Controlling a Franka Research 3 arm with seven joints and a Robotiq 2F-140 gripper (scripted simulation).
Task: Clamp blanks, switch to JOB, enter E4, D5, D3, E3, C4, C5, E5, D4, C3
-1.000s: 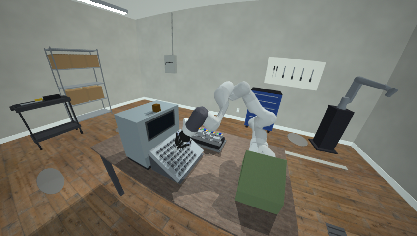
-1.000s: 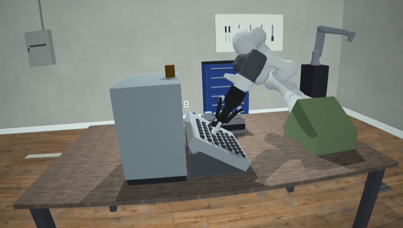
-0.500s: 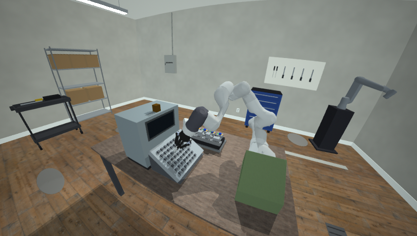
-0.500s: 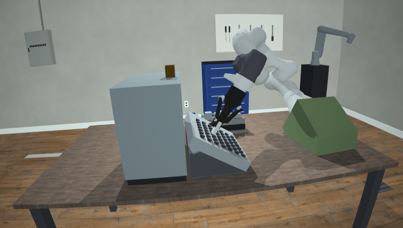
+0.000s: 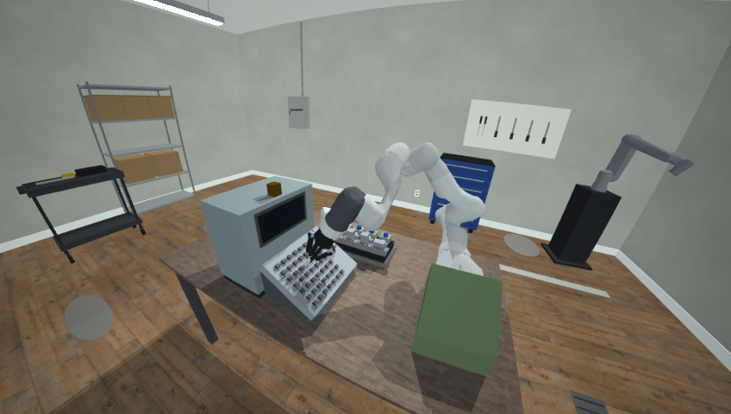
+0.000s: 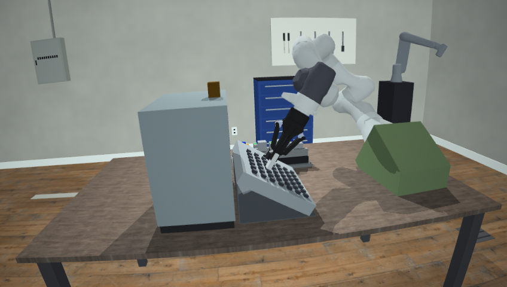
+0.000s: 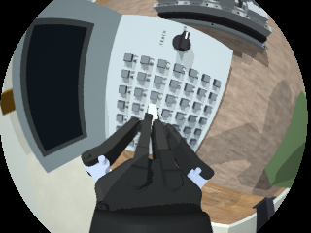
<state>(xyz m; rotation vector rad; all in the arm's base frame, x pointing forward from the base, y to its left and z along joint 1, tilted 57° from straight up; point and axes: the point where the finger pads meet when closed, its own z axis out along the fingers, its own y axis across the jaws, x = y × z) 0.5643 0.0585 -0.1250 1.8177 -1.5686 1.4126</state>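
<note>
Right now my hand is 4 cm to the right of the key D3, 4 cm above it and 1 cm past it. Round my hand: black selector knob 16 cm to the right, 4 cm below, 3 cm behind; sloped keypad 8 cm below, 5 cm to the right, 1 cm ahead.
</note>
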